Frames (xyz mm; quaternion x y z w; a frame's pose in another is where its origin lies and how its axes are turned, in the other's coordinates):
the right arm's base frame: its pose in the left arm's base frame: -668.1 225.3 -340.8 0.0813 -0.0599 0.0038 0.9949
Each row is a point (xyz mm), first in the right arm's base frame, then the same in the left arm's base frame.
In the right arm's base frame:
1: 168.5 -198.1 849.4
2: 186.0 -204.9 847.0
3: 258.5 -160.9 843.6
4: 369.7 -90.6 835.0
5: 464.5 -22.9 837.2
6: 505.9 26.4 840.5
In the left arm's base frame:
1: -598.1 -108.3 479.5
2: -580.3 -114.7 478.2
3: -508.7 -70.9 490.6
4: -398.5 -0.4 506.8
5: -305.8 65.9 531.3
6: -266.0 113.9 547.4

